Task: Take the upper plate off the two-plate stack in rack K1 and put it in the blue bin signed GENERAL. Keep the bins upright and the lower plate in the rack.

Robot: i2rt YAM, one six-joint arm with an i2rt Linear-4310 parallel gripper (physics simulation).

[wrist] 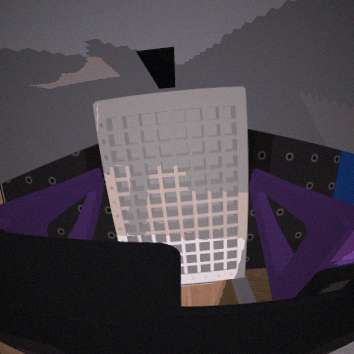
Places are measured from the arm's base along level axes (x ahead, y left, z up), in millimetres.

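Pixels of known places: gripper, fingertip midpoint: (176,176).
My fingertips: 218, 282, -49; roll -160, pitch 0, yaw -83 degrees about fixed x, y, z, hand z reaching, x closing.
Observation:
For each thing: its top centre in the pictures, then the offset to it from my fingertips, as dx, dy, dz. "spot": a spot on its surface instead.
- blue surface, surface spot: (344,175) spot: +13, -146, -25
- black wedge, surface spot: (164,67) spot: +50, +10, +61
- grey bar, surface spot: (244,290) spot: -67, -55, +22
A pale plate with a grid of square wells (175,185) fills the middle of the wrist view, its near end brightly lit and its far part in shade. It looks like the top of the stack; a lower plate cannot be told apart beneath it. My gripper (176,176) is open wide, with one purple finger on each side of the plate. Gaps show between the fingers and the plate's long sides in the picture; their height against it is hard to judge. A blue surface (344,175) at the right edge may be part of the blue bin; no sign is readable.
A black surface with rows of round holes (280,145) runs behind both fingers. A black wedge (164,67) stands beyond the plate's far edge. A grey bar (244,290) and wood (200,295) show below its near end. The dark gripper body hides the lower part.

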